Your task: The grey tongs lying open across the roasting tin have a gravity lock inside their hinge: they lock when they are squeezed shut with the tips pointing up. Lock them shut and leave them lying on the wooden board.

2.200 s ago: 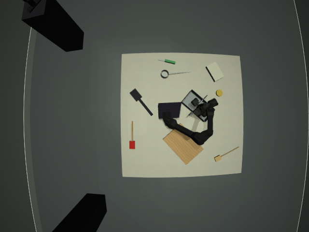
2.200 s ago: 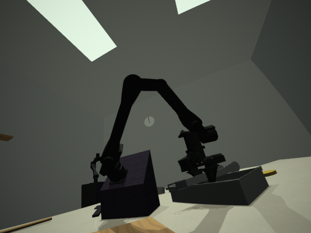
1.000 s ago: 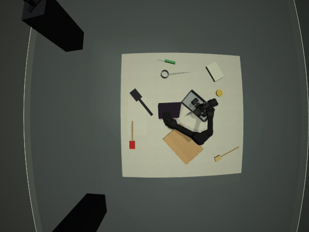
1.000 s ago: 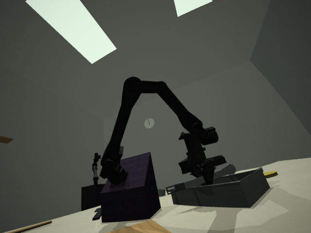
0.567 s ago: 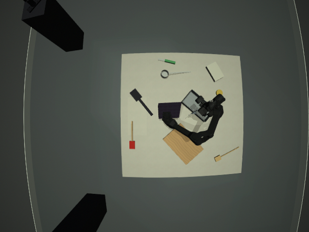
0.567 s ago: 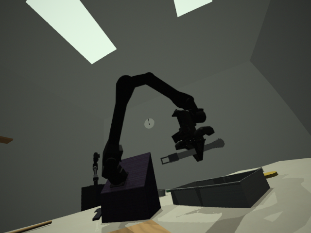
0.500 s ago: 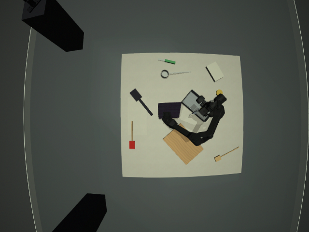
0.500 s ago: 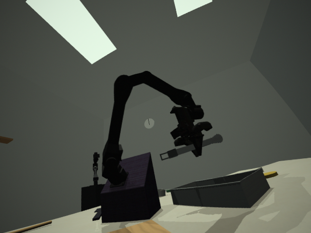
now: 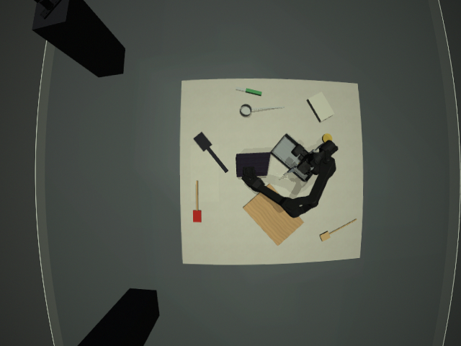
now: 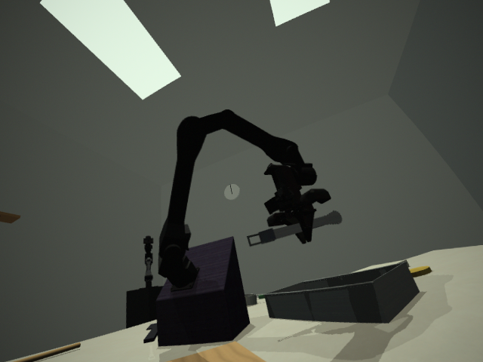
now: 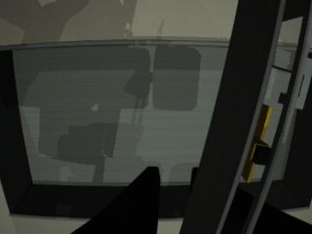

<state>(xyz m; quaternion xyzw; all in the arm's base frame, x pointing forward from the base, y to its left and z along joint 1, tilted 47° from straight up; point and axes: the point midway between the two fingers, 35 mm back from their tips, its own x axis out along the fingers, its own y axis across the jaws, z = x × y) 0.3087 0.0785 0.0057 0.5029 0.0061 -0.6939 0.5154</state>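
Right now the yellow lock piece is 30 mm behind my gripper tip, 20 mm to the right of it and 40 mm above it. From my gripper tip the other things lie so: dark roasting tin (10 mm ahead, 30 mm to the left, 130 mm below); then wooden board (140 mm behind, 350 mm to the right, 150 mm below); then yellow disc (260 mm ahead, 160 mm to the left, 150 mm below).
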